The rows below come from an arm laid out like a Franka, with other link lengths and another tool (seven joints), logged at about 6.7 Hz.
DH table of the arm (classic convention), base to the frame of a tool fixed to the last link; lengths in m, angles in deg. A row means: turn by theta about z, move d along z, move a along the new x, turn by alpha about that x. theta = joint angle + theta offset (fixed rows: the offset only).
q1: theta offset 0, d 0.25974, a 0, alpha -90
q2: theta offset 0, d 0, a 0, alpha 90
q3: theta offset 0, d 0.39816, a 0.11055, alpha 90
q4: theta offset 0, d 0, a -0.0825, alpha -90
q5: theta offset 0, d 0.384, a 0, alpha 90
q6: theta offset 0, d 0, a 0.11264, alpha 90
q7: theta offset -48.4, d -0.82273, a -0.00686, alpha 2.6
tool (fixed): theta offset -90, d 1.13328, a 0, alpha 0
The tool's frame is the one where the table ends.
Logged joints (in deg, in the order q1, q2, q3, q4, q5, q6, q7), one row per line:
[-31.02, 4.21, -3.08, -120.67, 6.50, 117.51, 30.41]
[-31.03, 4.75, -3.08, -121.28, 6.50, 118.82, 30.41]
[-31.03, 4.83, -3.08, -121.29, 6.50, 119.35, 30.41]
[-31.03, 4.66, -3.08, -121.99, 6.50, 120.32, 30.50]
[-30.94, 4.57, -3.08, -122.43, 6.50, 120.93, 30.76]
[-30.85, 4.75, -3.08, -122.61, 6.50, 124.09, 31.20]
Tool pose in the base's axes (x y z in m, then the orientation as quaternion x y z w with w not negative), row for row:
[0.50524, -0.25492, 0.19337, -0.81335, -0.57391, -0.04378, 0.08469]
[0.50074, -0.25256, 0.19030, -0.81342, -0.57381, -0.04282, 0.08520]
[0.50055, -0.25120, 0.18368, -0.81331, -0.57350, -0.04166, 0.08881]
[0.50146, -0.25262, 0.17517, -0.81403, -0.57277, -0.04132, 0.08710]
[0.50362, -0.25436, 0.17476, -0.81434, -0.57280, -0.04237, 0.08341]
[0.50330, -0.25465, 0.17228, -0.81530, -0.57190, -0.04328, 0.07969]
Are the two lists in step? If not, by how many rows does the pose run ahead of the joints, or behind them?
The pose runs 2 rows behind the joints: the pose in row i belongs to the joints in row i - 2.
